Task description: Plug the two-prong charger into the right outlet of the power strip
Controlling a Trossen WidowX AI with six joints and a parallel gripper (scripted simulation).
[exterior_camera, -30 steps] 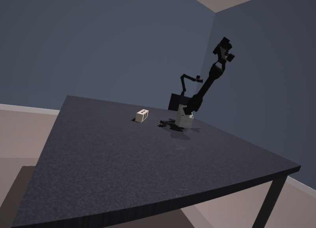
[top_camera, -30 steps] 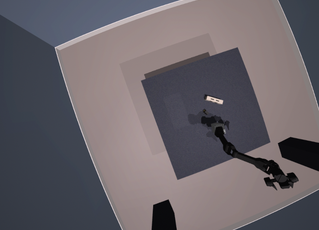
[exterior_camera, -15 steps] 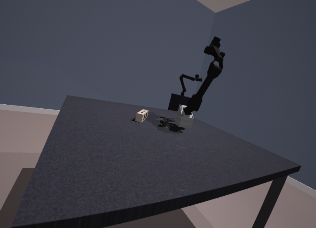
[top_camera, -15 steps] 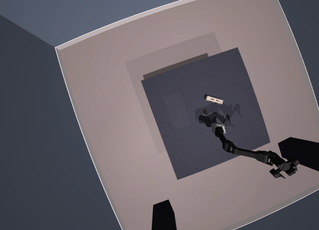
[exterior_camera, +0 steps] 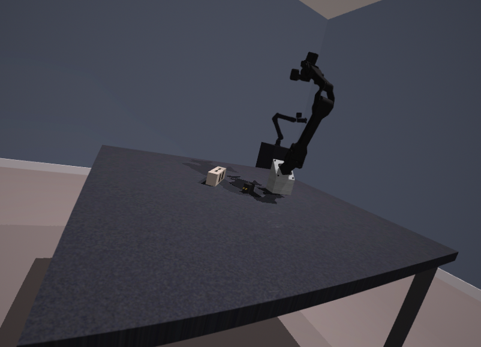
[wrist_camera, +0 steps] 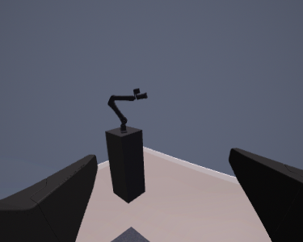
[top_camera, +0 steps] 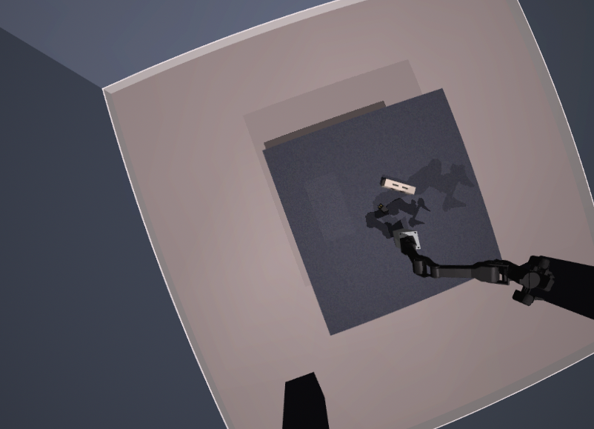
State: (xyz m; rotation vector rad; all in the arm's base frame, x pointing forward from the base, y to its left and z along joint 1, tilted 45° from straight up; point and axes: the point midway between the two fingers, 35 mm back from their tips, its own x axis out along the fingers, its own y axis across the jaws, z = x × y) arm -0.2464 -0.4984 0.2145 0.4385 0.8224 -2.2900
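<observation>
Now: the black two-prong charger 430 mm ahead of my gripper tip, 270 mm to the left of it and 640 mm below it.
</observation>
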